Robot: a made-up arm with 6 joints.
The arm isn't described. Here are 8 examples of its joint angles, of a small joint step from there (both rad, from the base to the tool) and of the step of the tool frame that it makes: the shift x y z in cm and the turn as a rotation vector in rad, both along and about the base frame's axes.
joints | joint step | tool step
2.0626 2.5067 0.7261 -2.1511 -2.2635 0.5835 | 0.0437 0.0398 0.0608 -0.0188 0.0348 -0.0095 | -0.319 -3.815 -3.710 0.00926 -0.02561 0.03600
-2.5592 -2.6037 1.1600 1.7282 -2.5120 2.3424 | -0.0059 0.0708 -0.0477 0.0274 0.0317 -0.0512 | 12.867 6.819 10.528 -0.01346 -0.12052 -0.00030
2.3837 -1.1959 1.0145 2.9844 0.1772 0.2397 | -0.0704 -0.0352 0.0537 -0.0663 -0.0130 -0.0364 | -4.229 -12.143 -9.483 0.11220 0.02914 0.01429
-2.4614 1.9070 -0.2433 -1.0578 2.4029 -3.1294 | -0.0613 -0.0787 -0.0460 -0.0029 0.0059 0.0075 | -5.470 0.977 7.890 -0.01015 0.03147 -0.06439
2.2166 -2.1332 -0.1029 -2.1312 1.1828 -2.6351 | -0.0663 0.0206 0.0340 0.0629 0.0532 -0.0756 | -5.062 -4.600 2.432 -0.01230 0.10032 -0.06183
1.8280 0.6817 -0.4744 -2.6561 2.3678 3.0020 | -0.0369 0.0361 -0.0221 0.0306 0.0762 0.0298 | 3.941 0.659 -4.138 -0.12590 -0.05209 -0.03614
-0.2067 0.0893 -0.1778 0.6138 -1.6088 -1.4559 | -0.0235 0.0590 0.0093 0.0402 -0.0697 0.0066 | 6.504 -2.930 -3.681 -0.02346 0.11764 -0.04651
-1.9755 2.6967 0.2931 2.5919 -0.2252 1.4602 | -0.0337 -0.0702 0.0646 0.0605 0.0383 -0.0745 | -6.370 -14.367 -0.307 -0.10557 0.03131 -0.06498
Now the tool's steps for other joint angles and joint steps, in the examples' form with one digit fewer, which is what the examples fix.
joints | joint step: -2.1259 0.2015 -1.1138 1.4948 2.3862 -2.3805 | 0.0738 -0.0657 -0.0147 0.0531 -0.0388 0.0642
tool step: 7.76 1.44 3.61 -0.0611 0.0825 0.0693
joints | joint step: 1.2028 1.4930 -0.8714 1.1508 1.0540 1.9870 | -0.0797 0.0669 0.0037 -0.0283 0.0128 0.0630
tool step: 5.46 -7.42 -6.08 -0.0097 -0.0023 -0.0696
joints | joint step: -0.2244 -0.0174 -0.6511 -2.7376 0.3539 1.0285 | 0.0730 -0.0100 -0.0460 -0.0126 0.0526 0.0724
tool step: -3.80 4.34 -1.60 -0.0223 0.1009 0.1096
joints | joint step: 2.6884 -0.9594 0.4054 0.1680 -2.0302 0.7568 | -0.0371 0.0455 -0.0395 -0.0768 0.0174 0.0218
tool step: -10.47 1.89 3.06 -0.0321 -0.0625 0.0519
